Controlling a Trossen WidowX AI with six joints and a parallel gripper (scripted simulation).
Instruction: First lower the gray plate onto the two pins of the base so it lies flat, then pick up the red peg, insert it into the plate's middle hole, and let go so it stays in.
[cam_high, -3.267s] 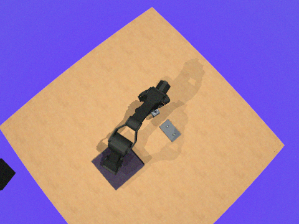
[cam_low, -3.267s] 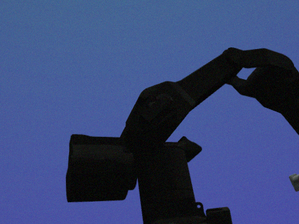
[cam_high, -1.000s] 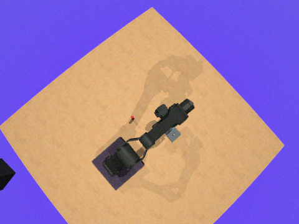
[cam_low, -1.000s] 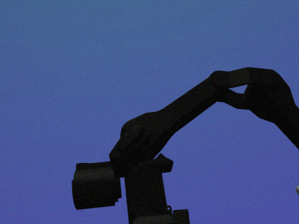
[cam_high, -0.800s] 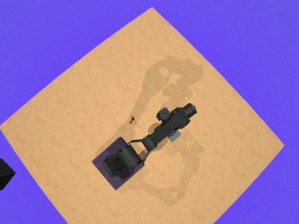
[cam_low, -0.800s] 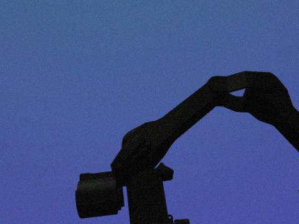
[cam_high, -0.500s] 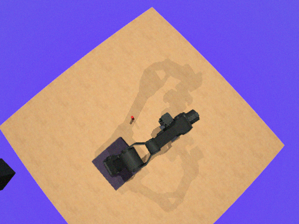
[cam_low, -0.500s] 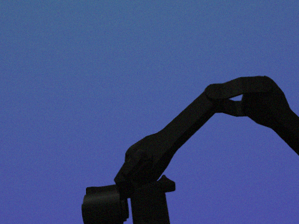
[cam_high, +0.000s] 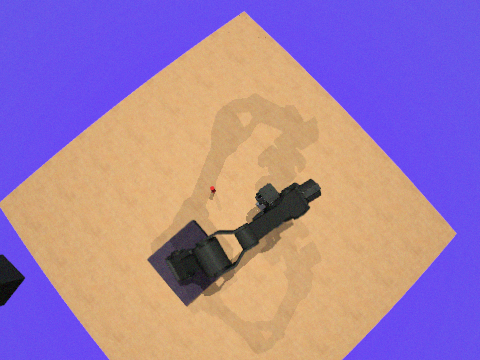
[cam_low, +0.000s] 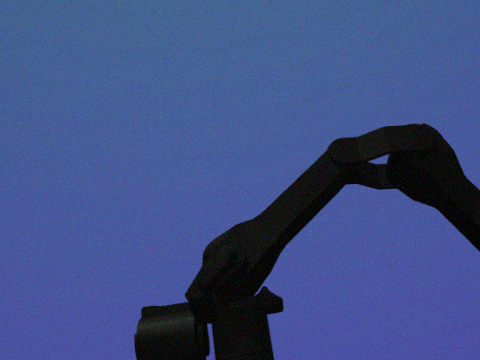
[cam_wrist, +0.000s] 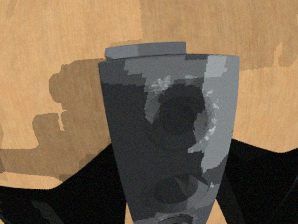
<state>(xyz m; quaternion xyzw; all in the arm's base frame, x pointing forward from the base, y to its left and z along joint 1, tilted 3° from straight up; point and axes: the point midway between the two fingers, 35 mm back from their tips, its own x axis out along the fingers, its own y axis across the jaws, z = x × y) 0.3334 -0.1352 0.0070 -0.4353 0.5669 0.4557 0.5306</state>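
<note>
Now: gripper tip 50 mm above the base. Also, from my gripper tip: gray plate: 30 mm above; red peg: 220 mm to the left, 80 mm behind, 20 mm below.
</note>
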